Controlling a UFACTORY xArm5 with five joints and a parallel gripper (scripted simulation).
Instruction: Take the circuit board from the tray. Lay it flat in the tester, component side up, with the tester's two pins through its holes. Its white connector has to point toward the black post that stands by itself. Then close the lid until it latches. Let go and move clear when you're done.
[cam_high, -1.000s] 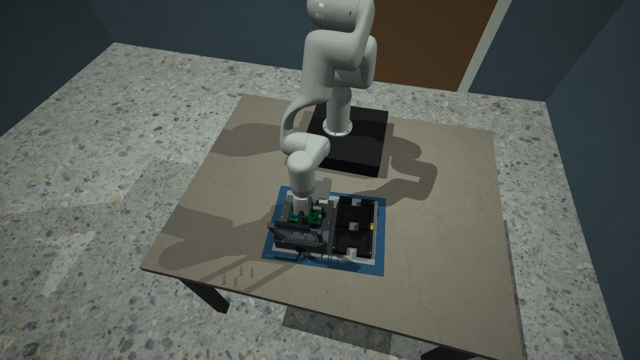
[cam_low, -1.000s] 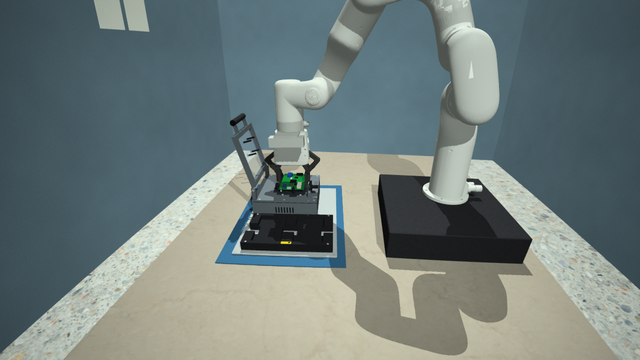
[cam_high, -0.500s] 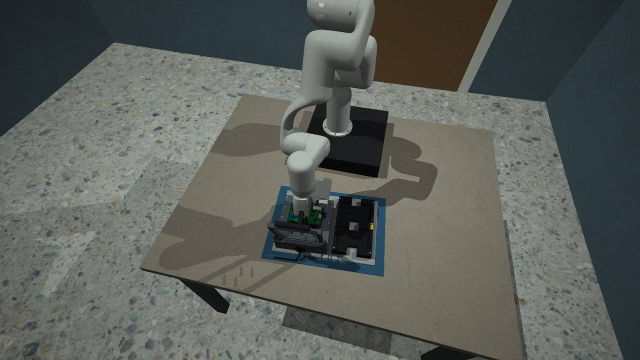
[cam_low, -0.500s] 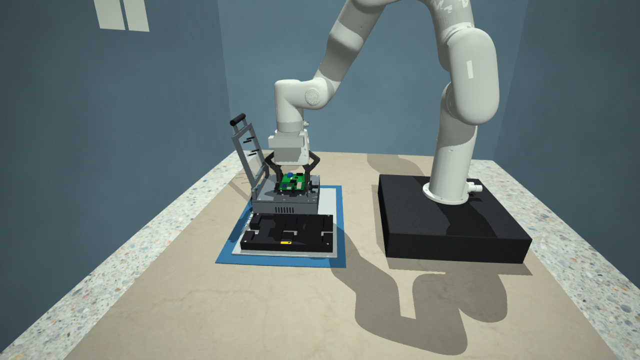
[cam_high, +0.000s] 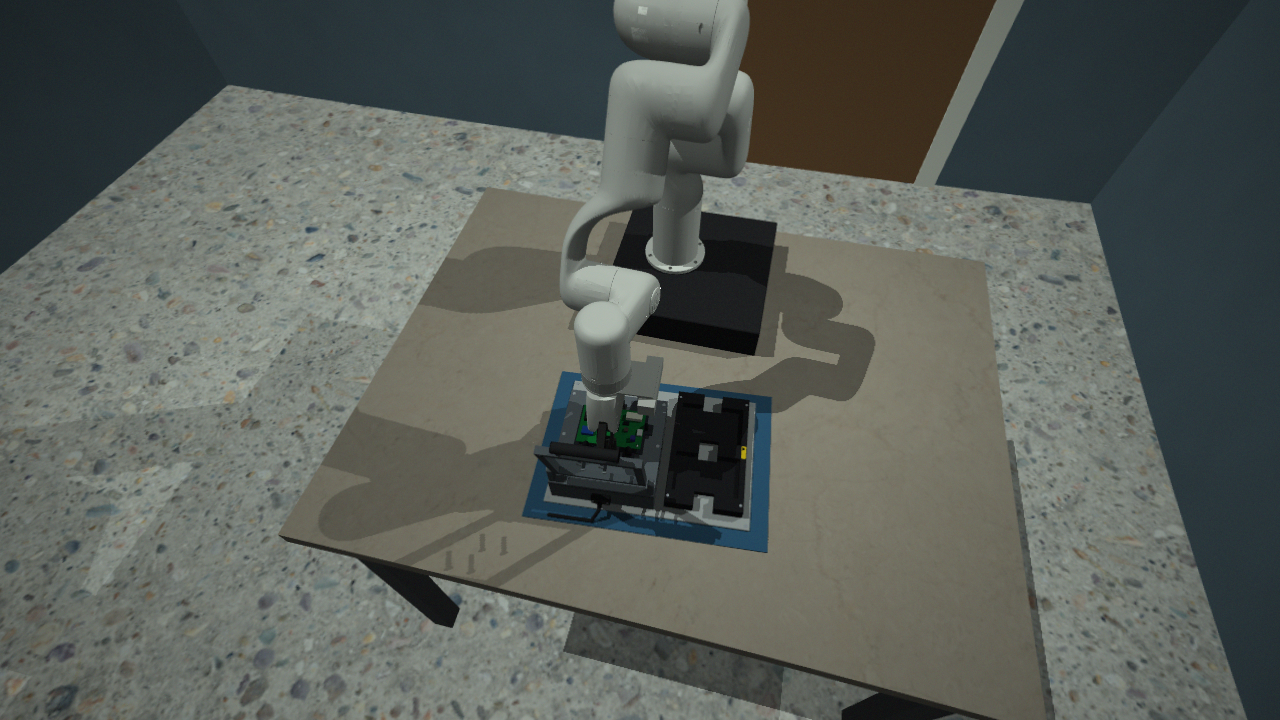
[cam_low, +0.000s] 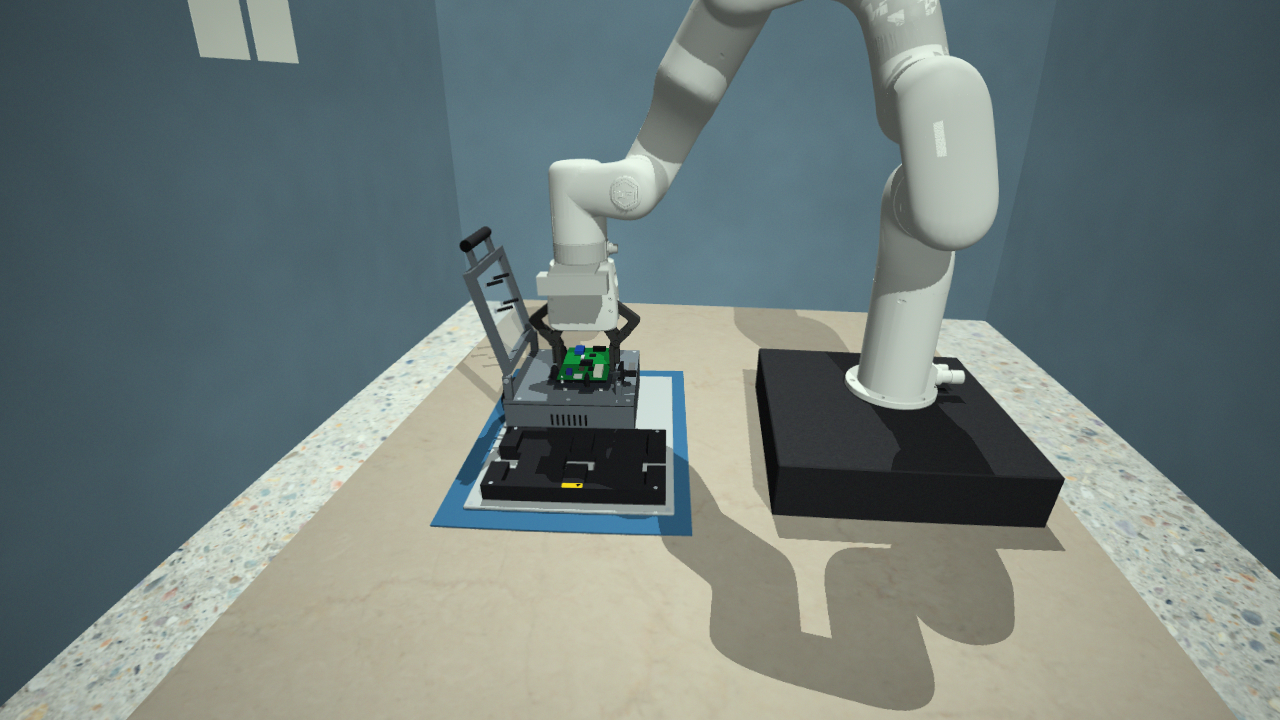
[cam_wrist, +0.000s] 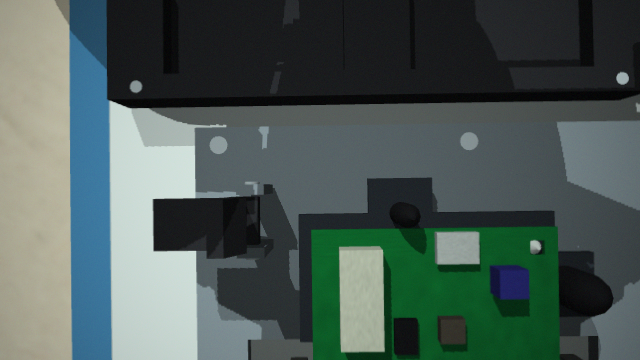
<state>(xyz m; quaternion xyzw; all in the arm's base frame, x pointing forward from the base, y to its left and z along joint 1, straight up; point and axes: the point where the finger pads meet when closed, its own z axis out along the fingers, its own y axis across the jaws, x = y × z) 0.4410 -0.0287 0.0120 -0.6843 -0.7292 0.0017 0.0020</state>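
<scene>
My gripper is now right at the green circuit board. From my hand the other things lie so: framed lid (120 mm ahead, 10 mm to the left, 100 mm above); then grey tester (30 mm ahead, 40 mm to the left, 30 mm above); then black nest (10 mm to the left, 10 mm below).
</scene>
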